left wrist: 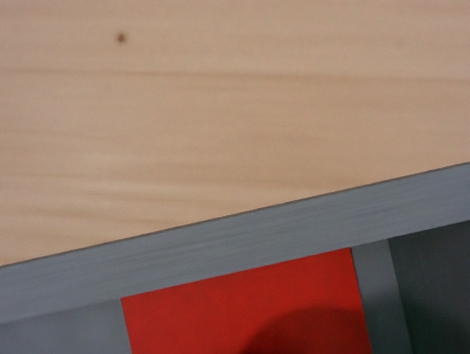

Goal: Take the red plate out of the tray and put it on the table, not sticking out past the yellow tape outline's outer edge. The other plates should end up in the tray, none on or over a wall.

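Frame: origin at the left arm's base, x down, y ahead, z right, level; centimetres.
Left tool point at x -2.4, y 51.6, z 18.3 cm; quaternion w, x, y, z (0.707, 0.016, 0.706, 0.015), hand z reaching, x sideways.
Note:
Pixels of each thing's middle, then the offset from my left tool point to it. "pt": a spot on its surface instead. Level surfaces: height alone.
- red plate at a spot on its surface: (200, 312) pt dx +1.0, dy -2.4, dz +1.9 cm
- grey tray at a spot on its surface: (225, 241) pt dx -2.6, dy -5.5, dz +0.9 cm
- light wooden table at its surface level: dx +2.4 cm
The red plate (200, 312) lies in the grey tray (225, 241) at the bottom of the left wrist view. Part of the plate shows, with its upper edge along the inside of the tray's wall. A dark round shadow falls on its lower right part. Strips of grey tray floor show to its left and right. The other plates and the yellow tape outline do not show in this view. Neither my left nor my right suction cup shows, so I cannot see what either holds or touches.
The light wooden table (225, 115) lies beyond the tray wall and fills the upper part of the view, with a small dark knot at the upper left. The dark inner side wall (437, 270) of the tray stands at the lower right.

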